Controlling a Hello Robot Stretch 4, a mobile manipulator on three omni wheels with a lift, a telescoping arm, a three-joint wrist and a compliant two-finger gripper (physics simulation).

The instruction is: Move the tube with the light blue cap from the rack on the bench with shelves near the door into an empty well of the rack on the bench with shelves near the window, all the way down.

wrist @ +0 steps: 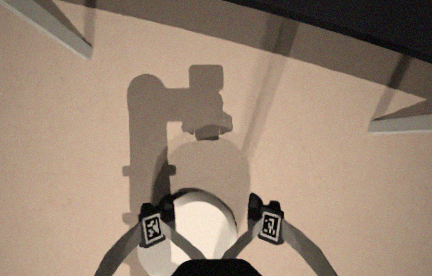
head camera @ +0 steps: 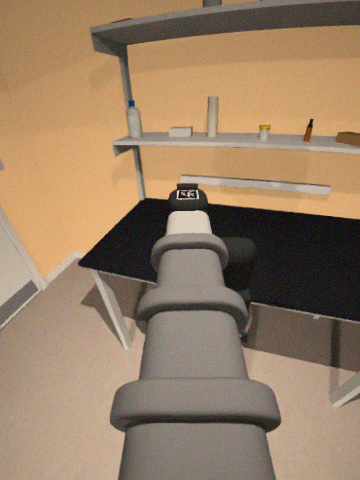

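Where they show: hand, tool point: (wrist: pixel 211 214); robot's base, link origin: (wrist: pixel 191 233).
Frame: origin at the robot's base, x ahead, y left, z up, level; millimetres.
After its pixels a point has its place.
Observation:
My gripper (wrist: pixel 211 208) {x 366, y -86, z 1010 mm} is open in the wrist view, its two fingertips wide apart with no tube between them. It hangs high over the floor, in front of the bench edge. In the head view the arm reaches forward toward a bench with a black top (head camera: pixel 300 260) {x 794, y -519, z 887 mm} (wrist: pixel 370 20) {x 591, y -316, z 887 mm} and shelves above it, and the fingers are hidden behind the arm and wrist. The tube with the light blue cap does not show in either view, nor does a rack. The arm hides part of the bench top.
A shelf (head camera: pixel 235 141) {x 1107, y -229, z 1344 mm} holds a blue-capped bottle (head camera: pixel 134 121) {x 1303, y 265, z 1426 mm}, a white box (head camera: pixel 180 132) {x 1288, y 25, z 1364 mm}, a beige cylinder (head camera: pixel 213 117) {x 1233, y -139, z 1434 mm}, a yellow-lidded jar (head camera: pixel 264 132) {x 1128, y -364, z 1377 mm} and an amber bottle (head camera: pixel 308 131) {x 1084, y -545, z 1386 mm}. A door (head camera: pixel 12 265) {x 1316, y 1533, z 406 mm} is at the left. A white round object (wrist: pixel 202 230) {x 77, y -57, z 187 mm} shows below the fingers.

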